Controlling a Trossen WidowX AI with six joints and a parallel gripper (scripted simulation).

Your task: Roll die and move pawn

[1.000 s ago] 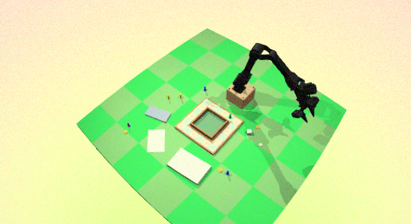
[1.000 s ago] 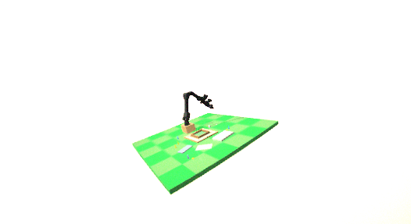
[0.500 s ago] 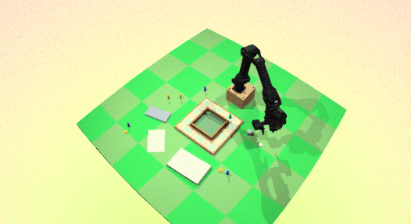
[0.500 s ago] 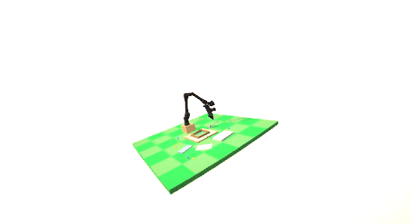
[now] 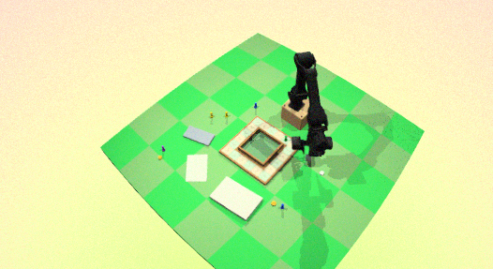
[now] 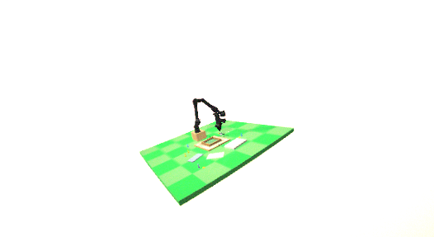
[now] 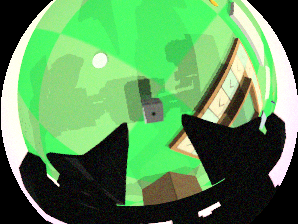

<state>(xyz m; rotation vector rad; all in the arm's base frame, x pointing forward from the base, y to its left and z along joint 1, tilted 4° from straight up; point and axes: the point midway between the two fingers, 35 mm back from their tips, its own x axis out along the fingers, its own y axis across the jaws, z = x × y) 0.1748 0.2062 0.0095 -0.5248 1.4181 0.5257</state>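
Right now the white die is 40 mm below my gripper tip. Also, from my gripper tip: green dice tray 220 mm to the right, 90 mm ahead, 50 mm below; green pawn 150 mm to the right, 20 mm below, 20 mm behind; grey card 500 mm to the right, 230 mm ahead, 50 mm below.
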